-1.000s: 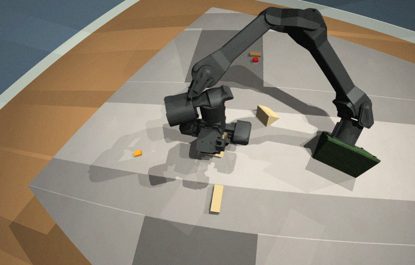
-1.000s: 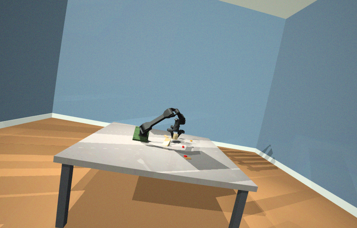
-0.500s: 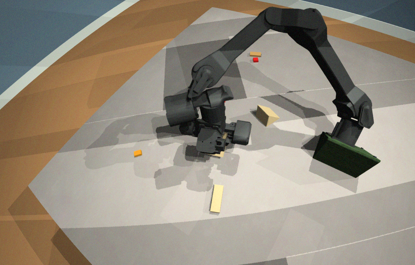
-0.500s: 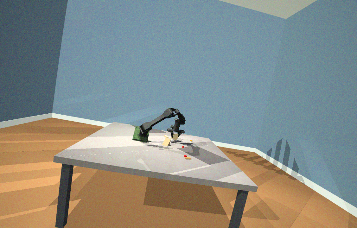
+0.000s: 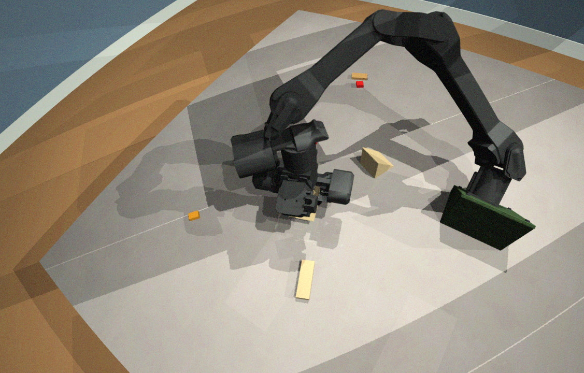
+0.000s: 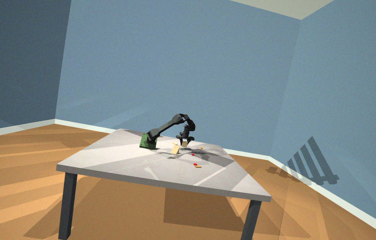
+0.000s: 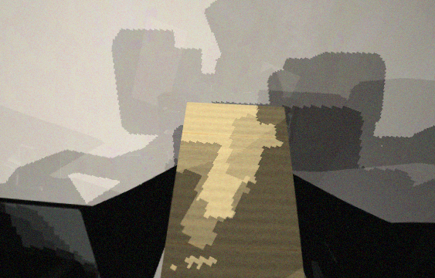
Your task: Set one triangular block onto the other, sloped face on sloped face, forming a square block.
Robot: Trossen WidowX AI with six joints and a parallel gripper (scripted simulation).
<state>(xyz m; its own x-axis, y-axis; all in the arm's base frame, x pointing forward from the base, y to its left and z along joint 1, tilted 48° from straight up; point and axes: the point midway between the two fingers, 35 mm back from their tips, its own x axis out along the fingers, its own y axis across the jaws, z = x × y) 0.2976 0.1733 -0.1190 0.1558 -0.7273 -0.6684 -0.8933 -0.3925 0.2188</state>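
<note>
Right now the pale yellow flat bar is 13 cm to the left of my gripper tip, 10 cm behind it and 3 cm below it. Also, from my gripper tip: red cube: 16 cm to the right, 11 cm ahead, 3 cm below; small orange block: 20 cm ahead, 18 cm to the left, 3 cm below.
</note>
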